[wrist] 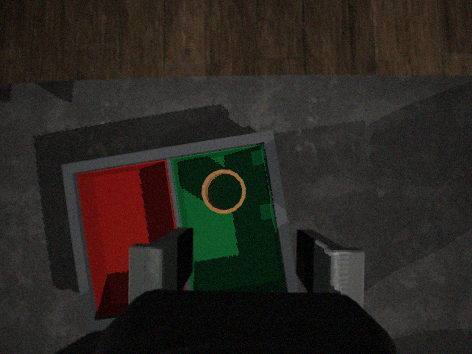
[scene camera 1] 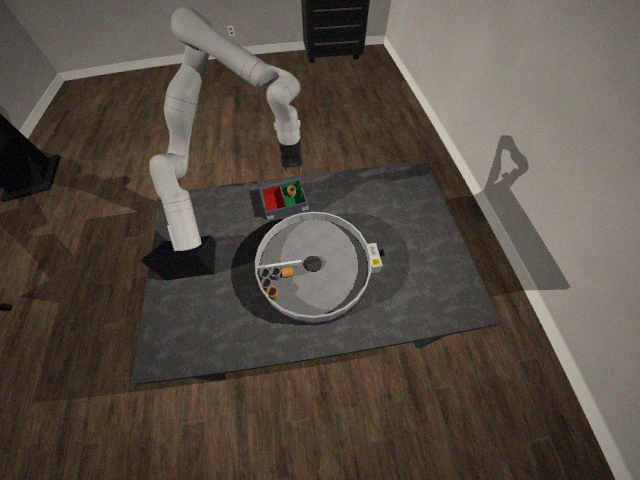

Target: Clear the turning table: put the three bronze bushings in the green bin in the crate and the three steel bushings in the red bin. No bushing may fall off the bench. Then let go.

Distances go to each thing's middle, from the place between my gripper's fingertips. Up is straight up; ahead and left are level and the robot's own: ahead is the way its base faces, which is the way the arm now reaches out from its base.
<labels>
My gripper is now 10 mm past the turning table (scene camera 1: 332, 262), 360 mm to the left of it and 140 mm above it.
</labels>
